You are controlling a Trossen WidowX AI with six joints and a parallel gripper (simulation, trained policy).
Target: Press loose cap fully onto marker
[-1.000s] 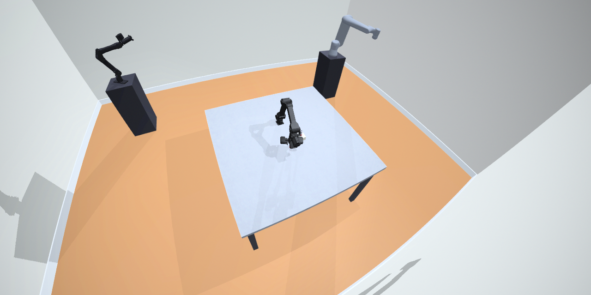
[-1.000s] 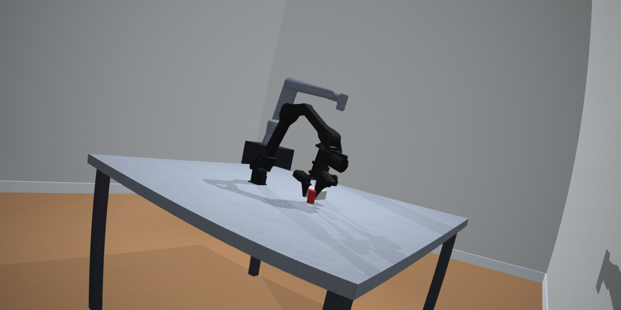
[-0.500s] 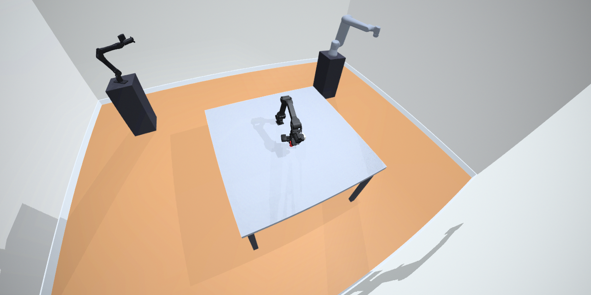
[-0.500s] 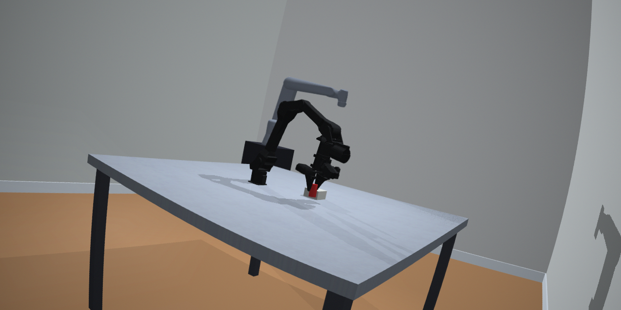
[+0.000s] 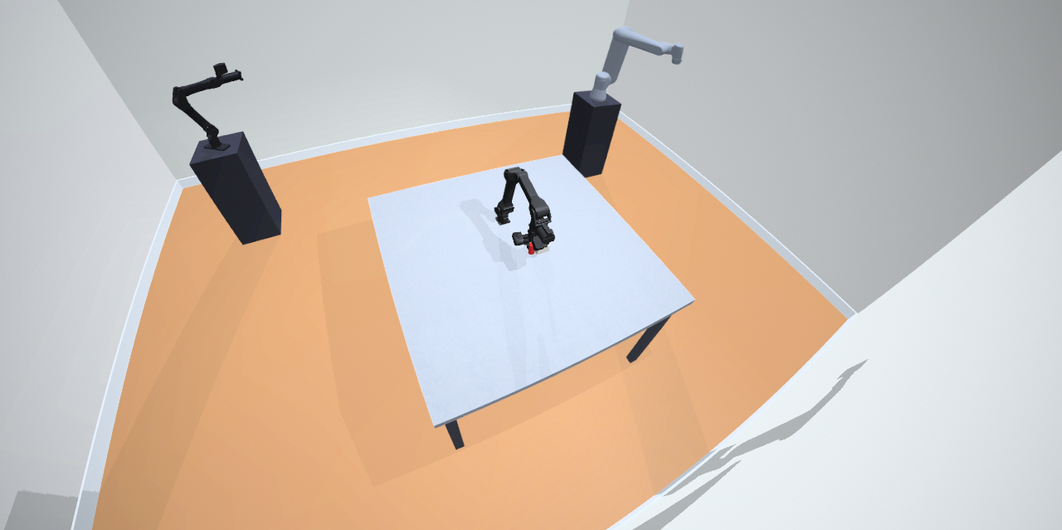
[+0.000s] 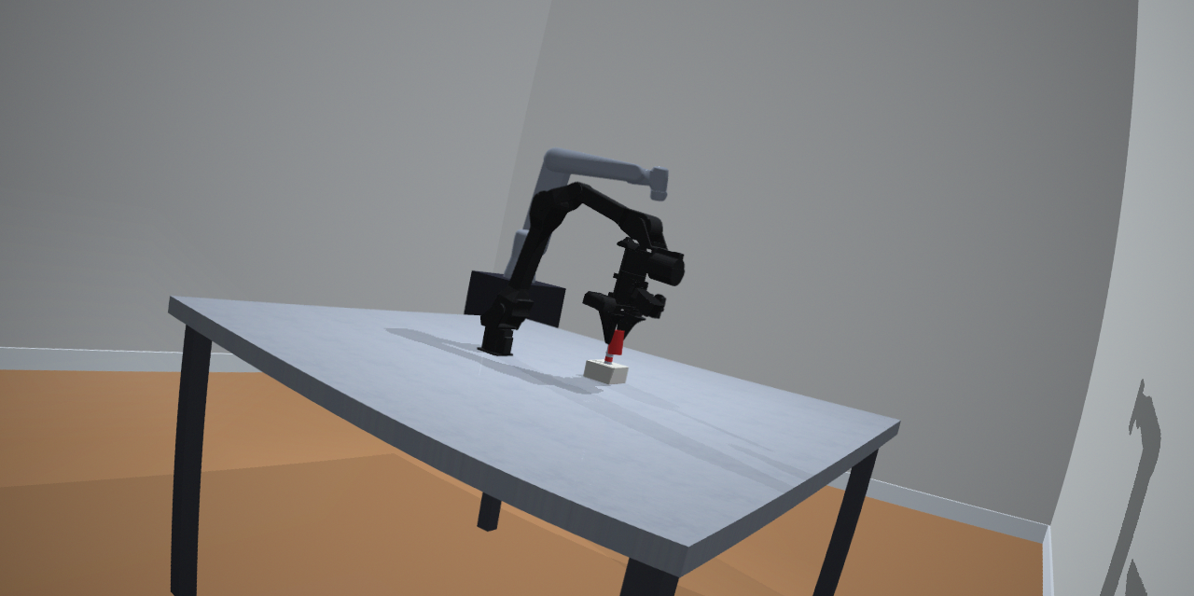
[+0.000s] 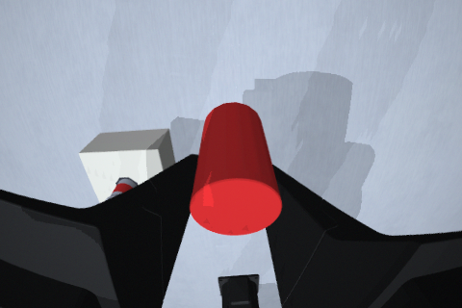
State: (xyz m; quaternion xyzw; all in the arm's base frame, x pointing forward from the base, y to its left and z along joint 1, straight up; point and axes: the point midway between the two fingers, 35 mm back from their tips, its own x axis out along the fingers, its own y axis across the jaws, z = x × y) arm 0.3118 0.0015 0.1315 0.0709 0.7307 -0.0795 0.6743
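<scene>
Now: gripper tip 60 mm past the white holder block, 90 mm to the right of it and 80 mm above it. Also, from my gripper tip: red cap: 10 mm ahead, 10 mm above.
</scene>
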